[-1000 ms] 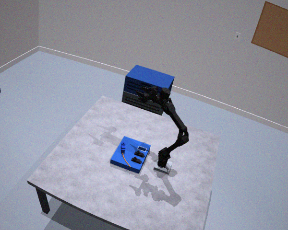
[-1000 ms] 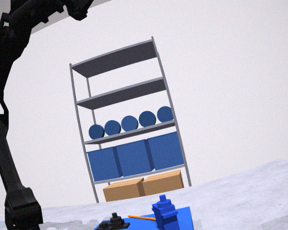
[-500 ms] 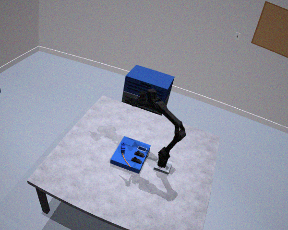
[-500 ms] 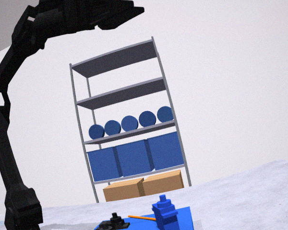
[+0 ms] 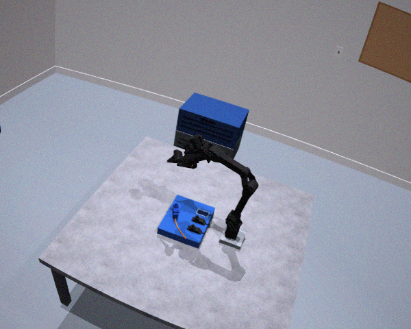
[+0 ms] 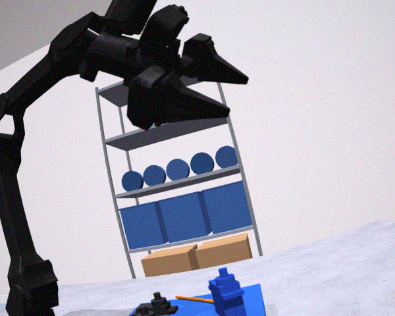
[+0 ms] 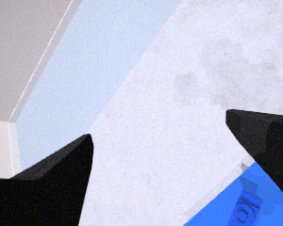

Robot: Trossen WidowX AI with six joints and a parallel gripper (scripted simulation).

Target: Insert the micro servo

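Right now the blue deck is 11 cm behind my gripper tip, 6 cm to the left of it and 31 cm below it.
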